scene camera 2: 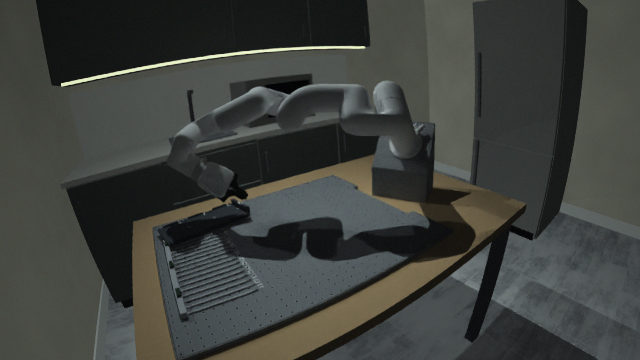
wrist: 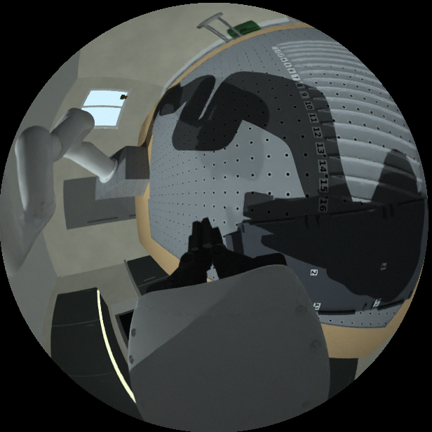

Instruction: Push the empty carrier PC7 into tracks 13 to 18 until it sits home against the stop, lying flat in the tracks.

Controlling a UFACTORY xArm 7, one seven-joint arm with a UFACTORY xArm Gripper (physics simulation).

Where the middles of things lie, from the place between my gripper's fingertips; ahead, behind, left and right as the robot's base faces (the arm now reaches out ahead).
Now: hand 170 mm short of the dark carrier PC7 [scene camera 2: 175, 233], 20 mm to the right of it and 60 mm above it.
